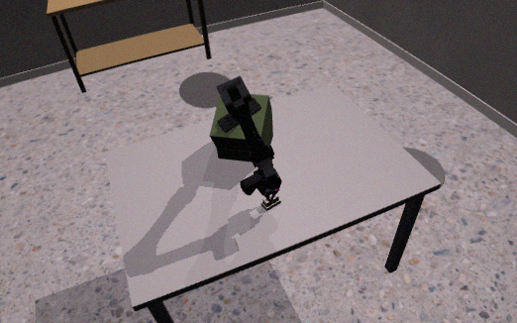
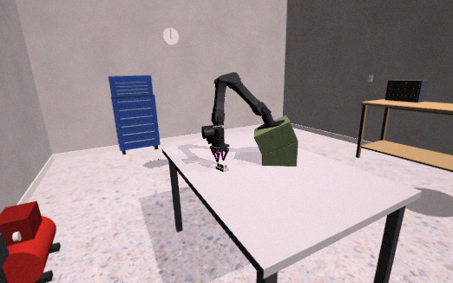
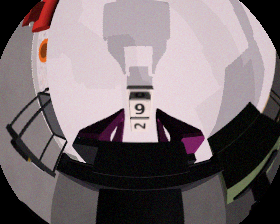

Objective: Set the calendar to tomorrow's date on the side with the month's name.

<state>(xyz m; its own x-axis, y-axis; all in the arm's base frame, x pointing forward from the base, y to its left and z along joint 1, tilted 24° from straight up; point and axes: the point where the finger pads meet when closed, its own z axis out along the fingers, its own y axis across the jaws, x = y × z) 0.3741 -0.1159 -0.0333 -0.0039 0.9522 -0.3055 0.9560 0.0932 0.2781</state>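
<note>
The white cube is 30 mm below my hand. The rest, counted from my hand: calendar tray: 50 mm below, 20 mm to the left.
</note>
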